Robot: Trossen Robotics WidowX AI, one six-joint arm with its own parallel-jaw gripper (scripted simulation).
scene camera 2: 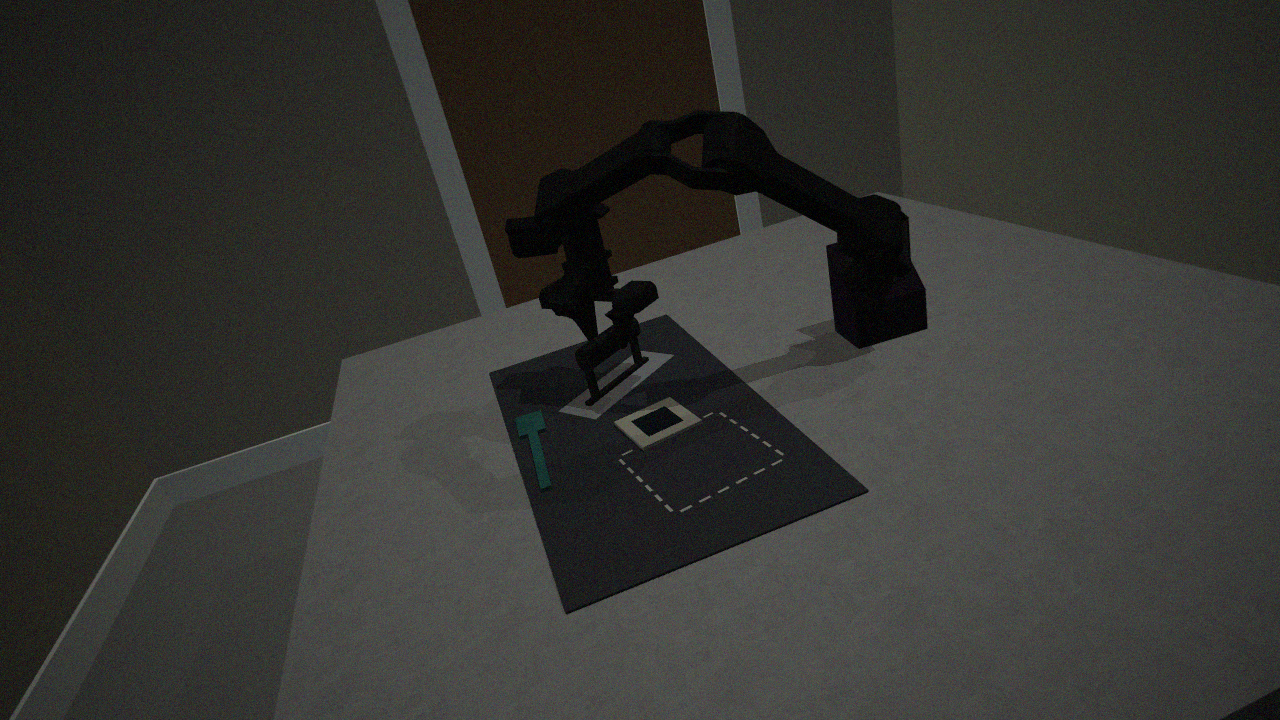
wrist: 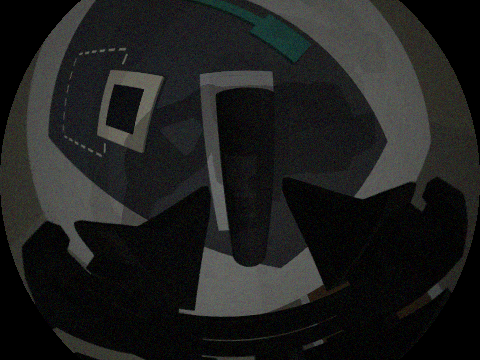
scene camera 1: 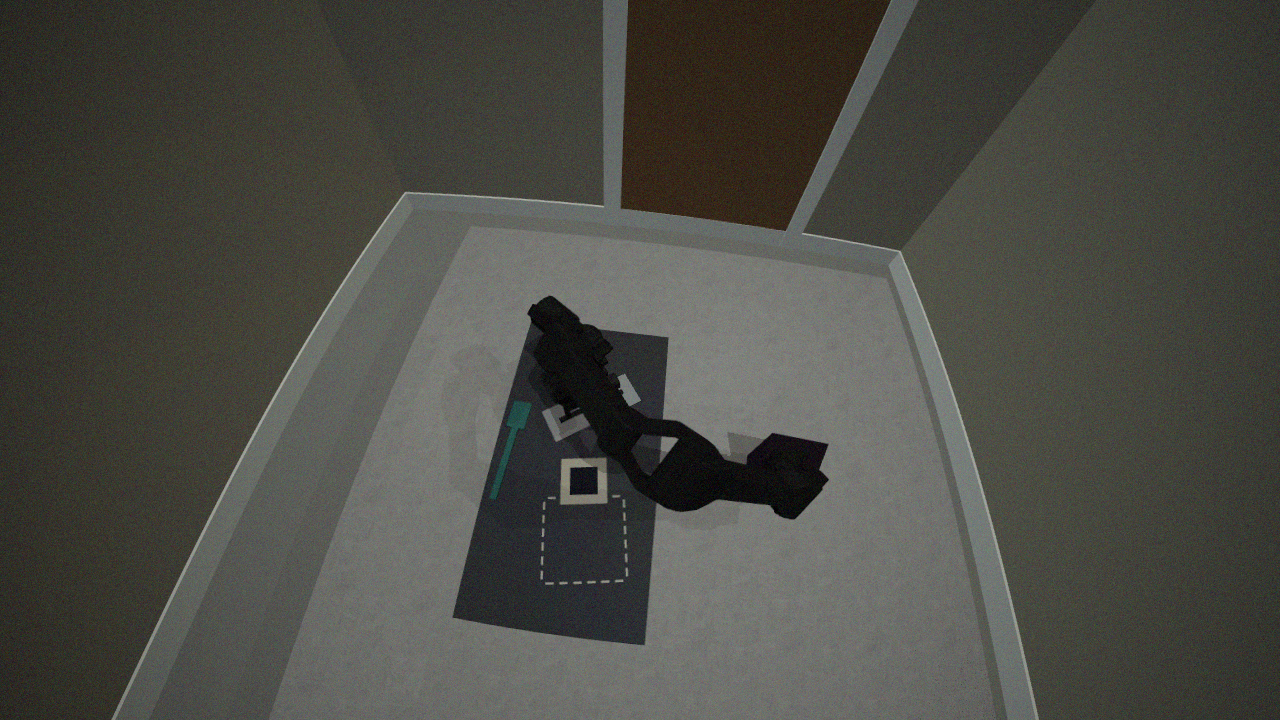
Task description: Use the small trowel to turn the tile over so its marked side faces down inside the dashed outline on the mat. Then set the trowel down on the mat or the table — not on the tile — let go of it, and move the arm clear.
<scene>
my gripper: scene camera 2; wrist 246,188; scene camera 1
same spot on dark mat: [wrist: 326,134] = [scene camera 2: 556,383]
same spot on my gripper: [scene camera 1: 554,385] = [scene camera 2: 565,294]
</scene>
